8 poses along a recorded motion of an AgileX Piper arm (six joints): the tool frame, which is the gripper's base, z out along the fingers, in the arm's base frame.
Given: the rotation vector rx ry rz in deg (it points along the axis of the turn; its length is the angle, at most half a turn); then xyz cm.
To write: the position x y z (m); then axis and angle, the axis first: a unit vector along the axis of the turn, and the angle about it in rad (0 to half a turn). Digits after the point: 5 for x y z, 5 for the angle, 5 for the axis.
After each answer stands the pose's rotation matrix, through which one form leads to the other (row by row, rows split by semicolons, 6 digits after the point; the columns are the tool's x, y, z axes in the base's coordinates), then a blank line. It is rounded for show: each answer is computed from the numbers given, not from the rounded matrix.
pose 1, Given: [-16.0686, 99.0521, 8.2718, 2.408, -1.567, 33.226]
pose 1, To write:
[0.02408, -0.01567, 0.33226, -0.15959, 0.98376, 0.08215, 1.75733]
-0.155258 -0.266841 0.951153; -0.105384 0.961807 0.252628; -0.982237 -0.061014 -0.177449

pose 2, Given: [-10.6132, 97.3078, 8.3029, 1.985, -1.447, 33.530]
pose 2, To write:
[0.01985, -0.01447, 0.33530, -0.10804, 0.99055, 0.08452, 1.71455]
-0.129913 -0.205995 0.969891; -0.038699 0.978489 0.202637; -0.990770 -0.011209 -0.135090

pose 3, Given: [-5.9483, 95.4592, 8.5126, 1.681, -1.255, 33.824]
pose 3, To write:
[0.01681, -0.01255, 0.33824, -0.06195, 0.99413, 0.08865, 1.67591]
-0.100678 -0.156208 0.982580; 0.020118 0.987076 0.158984; -0.994716 0.035774 -0.096234

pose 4, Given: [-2.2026, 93.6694, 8.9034, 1.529, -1.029, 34.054]
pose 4, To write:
[0.01529, -0.01029, 0.34054, -0.02340, 0.99524, 0.09460, 1.64266]
-0.071213 -0.119318 0.990299; 0.069391 0.989822 0.124251; -0.995045 0.077566 -0.062208

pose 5, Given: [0.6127, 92.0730, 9.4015, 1.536, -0.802, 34.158]
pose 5, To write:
[0.01536, -0.00802, 0.34158, 0.00662, 0.99481, 0.10158, 1.61537]
-0.044511 -0.094599 0.994520; 0.108357 0.989176 0.098940; -0.993115 0.112167 -0.033779

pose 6, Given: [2.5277, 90.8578, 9.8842, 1.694, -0.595, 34.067]
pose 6, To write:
[0.01694, -0.00595, 0.34067, 0.02765, 0.99375, 0.10811, 1.59573]
-0.024151 -0.079916 0.996509; 0.136234 0.987238 0.082474; -0.990382 0.137750 -0.012956

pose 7, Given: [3.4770, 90.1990, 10.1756, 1.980, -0.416, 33.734]
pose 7, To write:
[0.01980, -0.00416, 0.33734, 0.03828, 0.99297, 0.11202, 1.58542]
-0.013134 -0.073444 0.997213; 0.150571 0.985782 0.074585; -0.988512 0.151131 -0.001889

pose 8, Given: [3.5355, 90.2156, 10.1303, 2.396, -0.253, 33.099]
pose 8, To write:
[0.02396, -0.00253, 0.33099, 0.03892, 0.99300, 0.11150, 1.58566]
-0.013322 -0.072275 0.997296; 0.150709 0.985845 0.073458; -0.988488 0.151280 -0.002241

